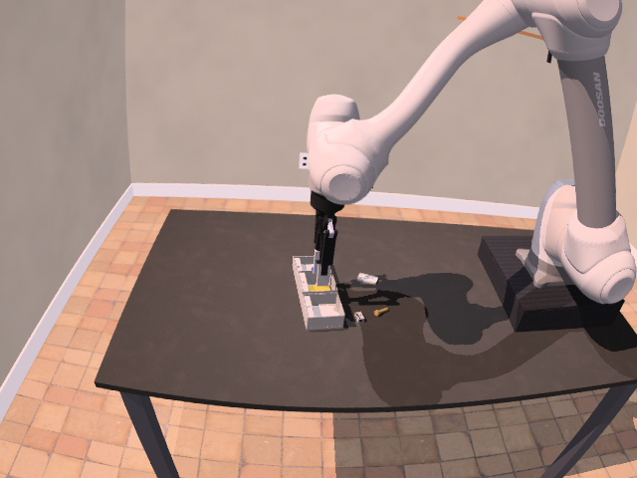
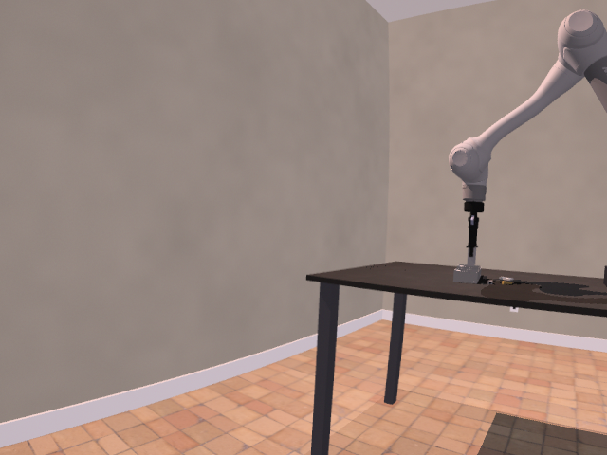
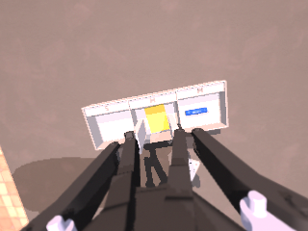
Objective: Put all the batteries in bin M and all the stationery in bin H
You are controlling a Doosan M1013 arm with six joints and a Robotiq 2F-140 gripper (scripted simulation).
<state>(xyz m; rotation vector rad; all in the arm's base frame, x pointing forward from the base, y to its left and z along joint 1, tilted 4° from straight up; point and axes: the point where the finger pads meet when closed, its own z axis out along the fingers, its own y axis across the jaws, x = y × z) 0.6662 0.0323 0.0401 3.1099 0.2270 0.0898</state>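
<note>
My hand is 1 cm short of the three joined white bins and 6 cm above it. Also, from my hand: small white block: 12 cm behind, 7 cm to the right, 8 cm below; then small blue thing: 1 cm ahead, 8 cm to the right, 7 cm below; then yellow block: 7 cm below.
</note>
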